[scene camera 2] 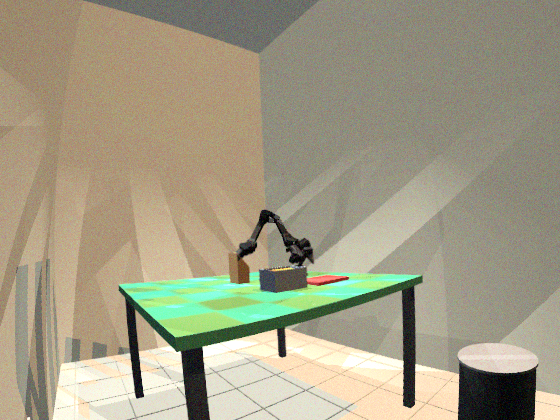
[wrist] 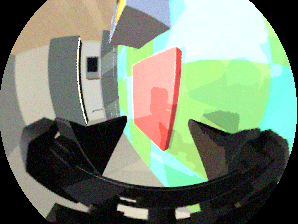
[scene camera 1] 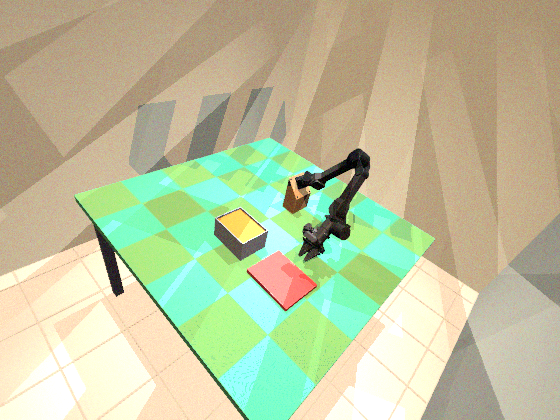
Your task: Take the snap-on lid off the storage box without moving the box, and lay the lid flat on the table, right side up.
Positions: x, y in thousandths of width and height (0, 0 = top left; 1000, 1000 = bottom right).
Labels:
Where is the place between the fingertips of the gripper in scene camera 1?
538, 615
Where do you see a red lid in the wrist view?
525, 364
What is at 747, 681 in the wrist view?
The gripper.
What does the gripper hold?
Nothing.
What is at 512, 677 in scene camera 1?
A red lid.

